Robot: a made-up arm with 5 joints.
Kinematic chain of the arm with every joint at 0, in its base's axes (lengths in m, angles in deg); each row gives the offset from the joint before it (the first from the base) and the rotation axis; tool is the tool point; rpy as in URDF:
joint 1: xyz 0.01 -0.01 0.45 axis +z
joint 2: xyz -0.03 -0.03 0 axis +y
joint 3: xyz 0.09 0 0.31 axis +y
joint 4: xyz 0.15 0 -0.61 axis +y
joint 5: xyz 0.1 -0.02 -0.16 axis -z
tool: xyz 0 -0.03 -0.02 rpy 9.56 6.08 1.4
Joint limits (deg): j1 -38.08..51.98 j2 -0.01..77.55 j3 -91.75..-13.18 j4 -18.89..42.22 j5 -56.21..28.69
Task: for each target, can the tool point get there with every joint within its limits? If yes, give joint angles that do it. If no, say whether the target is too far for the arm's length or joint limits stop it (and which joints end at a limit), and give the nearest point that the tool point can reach.
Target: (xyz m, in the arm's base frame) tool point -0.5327 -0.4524 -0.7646
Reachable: no: too far | nearest point -0.1840 -0.1681 -0.2294 | short by 0.699 m
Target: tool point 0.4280 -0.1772 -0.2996
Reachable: yes | joints -11.70 62.92 -63.51 27.68 15.45
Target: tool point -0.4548 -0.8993 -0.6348
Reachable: no: too far | nearest point -0.1592 -0.3338 -0.1129 | short by 0.824 m
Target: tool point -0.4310 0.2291 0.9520
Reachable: no: joint limits stop it (at a limit: joint 1, joint 2, joint 3, joint 4, joint 5) | nearest point -0.3440 0.1704 -0.0008 | short by 0.959 m
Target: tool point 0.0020 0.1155 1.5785
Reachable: no: joint limits stop it (at a limit: joint 1, joint 2, joint 3, joint 4, joint 5) | nearest point 0.5488 0.5708 1.1091 | short by 0.852 m
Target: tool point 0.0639 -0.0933 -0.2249
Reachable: yes | joints -7.85 47.83 -23.42 30.37 -33.06
